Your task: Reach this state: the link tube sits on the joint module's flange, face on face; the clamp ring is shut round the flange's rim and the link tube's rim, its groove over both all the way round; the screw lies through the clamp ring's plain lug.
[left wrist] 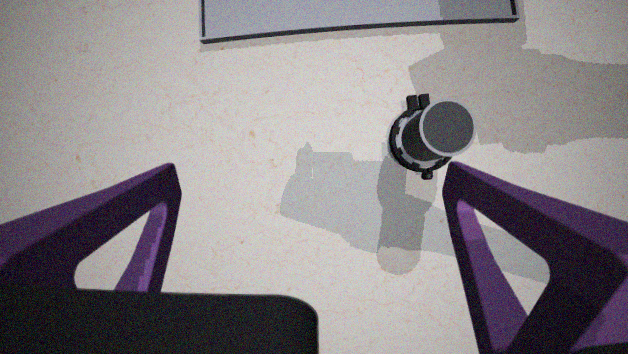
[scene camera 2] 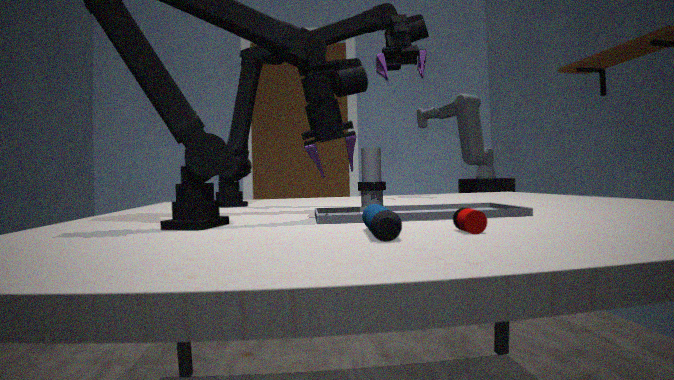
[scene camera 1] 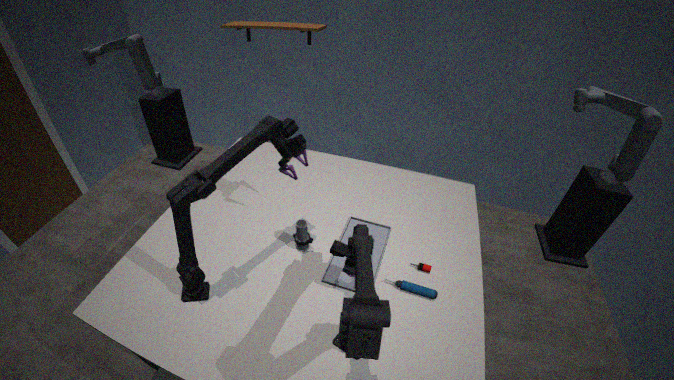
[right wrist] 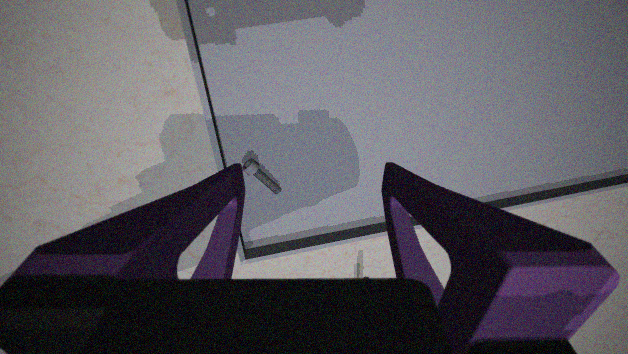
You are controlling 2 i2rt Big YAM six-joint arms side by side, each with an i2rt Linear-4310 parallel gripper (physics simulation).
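Seen in the pictures: left gripper, fingertip midpoint: (left wrist: 311,177) (scene camera 2: 405,78) (scene camera 1: 302,172); right gripper, fingertip midpoint: (scene camera 2: 337,174) (scene camera 1: 352,269) (right wrist: 313,176); left arm's base at its link origin: (scene camera 2: 229,206) (scene camera 1: 196,292); right arm's base at its link origin: (scene camera 2: 196,226).
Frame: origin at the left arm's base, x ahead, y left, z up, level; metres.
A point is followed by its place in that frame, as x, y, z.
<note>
The grey link tube (scene camera 1: 301,226) {0.177, -0.497, 0.159} (scene camera 2: 371,162) {0.180, -0.519, 0.121} (left wrist: 446,127) {0.197, -0.500, 0.160} stands upright on the joint module (scene camera 2: 371,201) {0.176, -0.520, 0.021}. The black clamp ring (scene camera 2: 372,185) {0.165, -0.539, 0.062} (left wrist: 393,145) {0.228, -0.512, 0.071} is round the joint between them; its two lugs sit close together at the top in the left wrist view. How its groove sits is too small to tell. The screw (right wrist: 266,180) {-0.075, -0.701, 0.011} lies in a corner of the tray (scene camera 1: 371,222) {0.280, -0.866, 0.013} (scene camera 2: 450,215) {0.083, -0.870, 0.008} (left wrist: 350,29) {0.172, -0.667, 0.002} (right wrist: 320,239) {-0.077, -0.768, 0.010}. My right gripper (scene camera 2: 337,173) {-0.038, -0.677, 0.090} (right wrist: 313,176) {-0.038, -0.677, 0.090} is partly open and empty above it, the screw nearer the picture-left finger. My left gripper (scene camera 1: 301,171) {0.306, -0.523, 0.352} (scene camera 2: 404,78) {0.306, -0.523, 0.352} (left wrist: 311,177) {0.306, -0.523, 0.352} is wide open, empty, high above the table.
A blue-handled screwdriver (scene camera 1: 417,290) {-0.166, -0.936, 0.036} (scene camera 2: 375,215) {-0.210, -1.002, 0.035} and a shorter red-handled driver (scene camera 1: 424,267) {-0.057, -1.017, 0.030} (scene camera 2: 471,221) {-0.071, -1.045, 0.018} lie beside the tray. Two grey arms stand on black pedestals (scene camera 1: 167,125) (scene camera 1: 590,215) beyond the table. A wooden shelf (scene camera 1: 274,25) is on the back wall.
</note>
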